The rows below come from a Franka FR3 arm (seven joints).
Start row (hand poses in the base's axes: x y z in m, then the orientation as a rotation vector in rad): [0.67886 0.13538 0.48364 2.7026 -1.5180 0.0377]
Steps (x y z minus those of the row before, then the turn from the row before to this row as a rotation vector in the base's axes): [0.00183 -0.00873 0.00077 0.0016 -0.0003 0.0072]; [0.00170 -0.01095 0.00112 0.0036 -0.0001 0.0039]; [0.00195 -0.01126 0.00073 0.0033 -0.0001 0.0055]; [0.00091 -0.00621 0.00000 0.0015 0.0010 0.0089]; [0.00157 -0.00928 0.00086 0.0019 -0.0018 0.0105]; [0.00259 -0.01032 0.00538 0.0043 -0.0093 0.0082]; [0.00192 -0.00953 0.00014 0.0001 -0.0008 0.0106]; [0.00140 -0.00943 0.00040 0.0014 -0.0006 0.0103]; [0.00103 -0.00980 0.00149 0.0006 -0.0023 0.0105]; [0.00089 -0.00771 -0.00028 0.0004 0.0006 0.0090]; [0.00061 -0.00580 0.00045 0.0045 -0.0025 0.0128]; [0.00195 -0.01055 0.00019 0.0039 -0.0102 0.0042]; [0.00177 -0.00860 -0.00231 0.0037 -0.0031 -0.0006]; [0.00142 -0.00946 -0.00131 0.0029 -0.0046 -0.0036]
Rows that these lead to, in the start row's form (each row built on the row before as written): [0.68069 0.12665 0.48441 2.7095 -1.5091 0.0371]; [0.68239 0.11570 0.48553 2.7153 -1.5054 0.0347]; [0.68434 0.10444 0.48626 2.7221 -1.4994 0.0325]; [0.68525 0.09823 0.48626 2.7296 -1.4877 0.0303]; [0.68682 0.08895 0.48712 2.7397 -1.4746 0.0316]; [0.68941 0.07863 0.49250 2.7528 -1.4674 0.0415]; [0.69133 0.06910 0.49264 2.7611 -1.4531 0.0427]; [0.69273 0.05967 0.49304 2.7700 -1.4397 0.0427]; [0.69376 0.04987 0.49453 2.7790 -1.4260 0.0456]; [0.69465 0.04216 0.49425 2.7856 -1.4136 0.0446]; [0.69526 0.03636 0.49470 2.7993 -1.3982 0.0452]; [0.69721 0.02581 0.49489 2.8092 -1.3961 0.0569]; [0.69898 0.01721 0.49258 -2.8118 1.3986 -0.0587]; [0.70040 0.00775 0.49127 -2.8050 1.4017 -0.0630]
